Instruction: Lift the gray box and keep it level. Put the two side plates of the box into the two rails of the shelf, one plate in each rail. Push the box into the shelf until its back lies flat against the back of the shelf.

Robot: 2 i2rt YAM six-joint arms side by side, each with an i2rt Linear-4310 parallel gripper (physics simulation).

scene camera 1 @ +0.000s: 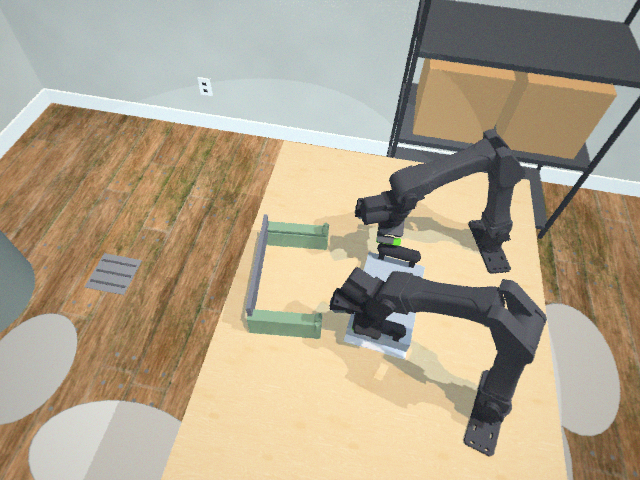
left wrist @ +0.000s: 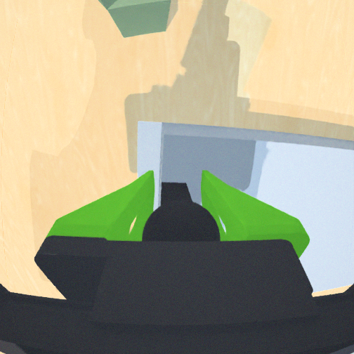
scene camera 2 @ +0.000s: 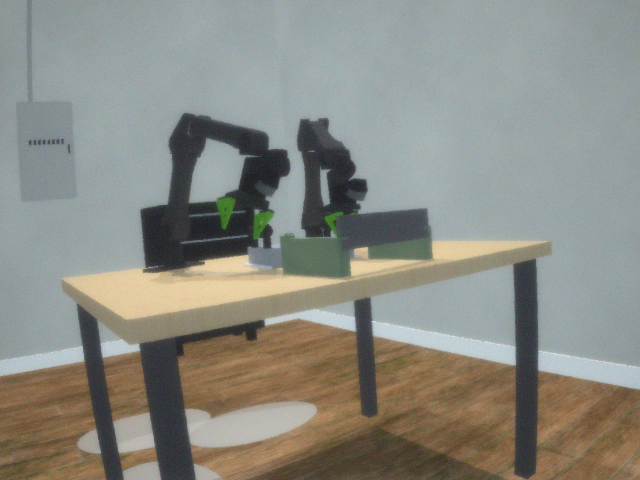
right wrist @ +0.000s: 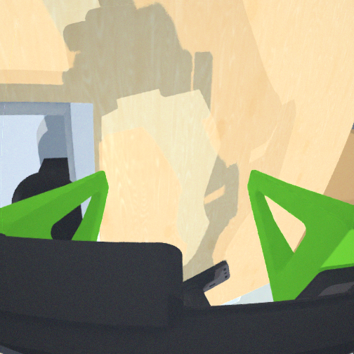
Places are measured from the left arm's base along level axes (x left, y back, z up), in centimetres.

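Pixels of known places: left gripper, between the fingertips: (scene camera 1: 358, 326); right gripper, between the fingertips: (scene camera 1: 385, 227) (scene camera 2: 240, 234); left arm's base, origin of its link: (scene camera 1: 487, 411); right arm's base, origin of its link: (scene camera 1: 488, 246) (scene camera 2: 174, 268).
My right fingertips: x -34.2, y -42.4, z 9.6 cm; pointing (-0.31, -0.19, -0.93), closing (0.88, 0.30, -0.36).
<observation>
For each thing: its top centre in the pictures, then the offset to it from my right fingertips. "pt": a spot on its surface instead.
- gray box, centre of its top: (scene camera 1: 392, 283) (scene camera 2: 297, 221) dy +8.8, dx +18.3, dz +1.9 cm
- lower handle, centre of its top: (scene camera 1: 382, 322) dy +10.8, dx +30.0, dz +1.9 cm
- upper handle, centre of its top: (scene camera 2: 259, 224) (scene camera 1: 400, 248) dy +6.8, dx +6.7, dz +1.9 cm
- gray back board, a spot on its surface: (scene camera 2: 385, 228) pt dy -27.1, dx +27.6, dz -0.8 cm
The gray box (scene camera 1: 374, 263) (scene camera 2: 262, 255) (left wrist: 310, 175) (right wrist: 20, 132) sits level on the table, with a black bar handle at each end. My left gripper (scene camera 1: 367, 329) (left wrist: 177, 178) is shut on the lower handle (scene camera 1: 391, 328) (left wrist: 180, 220); the board partly hides its fingers in scene camera 2. My right gripper (scene camera 1: 388, 240) (scene camera 2: 240, 232) (right wrist: 177, 178) is open and empty, above the table beside the upper handle (scene camera 1: 402, 253) (scene camera 2: 267, 236) (right wrist: 32, 192). The shelf has two green side pieces (scene camera 1: 297, 238) (scene camera 1: 284, 324) (scene camera 2: 315, 257) and a gray back board (scene camera 1: 257, 266) (scene camera 2: 385, 228). The rail grooves are hard to make out.
The shelf stands left of the box in scene camera 1, its open side facing the box. A black rack (scene camera 1: 522, 38) with cardboard boxes (scene camera 1: 460, 103) stands beyond the upper table edge. Both arm bases (scene camera 1: 496, 258) (scene camera 1: 483, 436) stand on the table at the right.
</observation>
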